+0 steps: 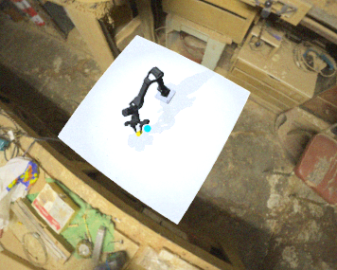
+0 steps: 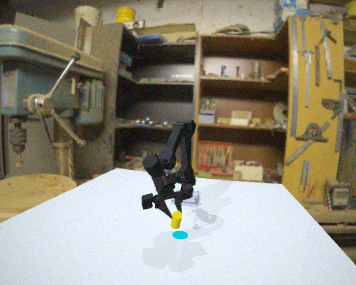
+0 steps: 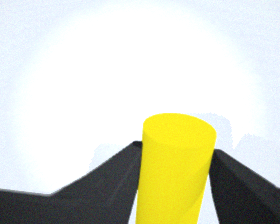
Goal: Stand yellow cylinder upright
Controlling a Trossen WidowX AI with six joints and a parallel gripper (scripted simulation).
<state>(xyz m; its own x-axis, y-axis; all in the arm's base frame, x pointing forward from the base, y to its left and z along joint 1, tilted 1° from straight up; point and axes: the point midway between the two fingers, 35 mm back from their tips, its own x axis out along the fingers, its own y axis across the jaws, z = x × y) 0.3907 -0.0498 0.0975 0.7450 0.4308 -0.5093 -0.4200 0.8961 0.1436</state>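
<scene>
Right now the cyan circle is 12 cm below my gripper tip, 8 cm behind it and 2 cm to the left of it. Round my gripper tip: yellow tall cylinder (2 cm below, 1 cm behind).
</scene>
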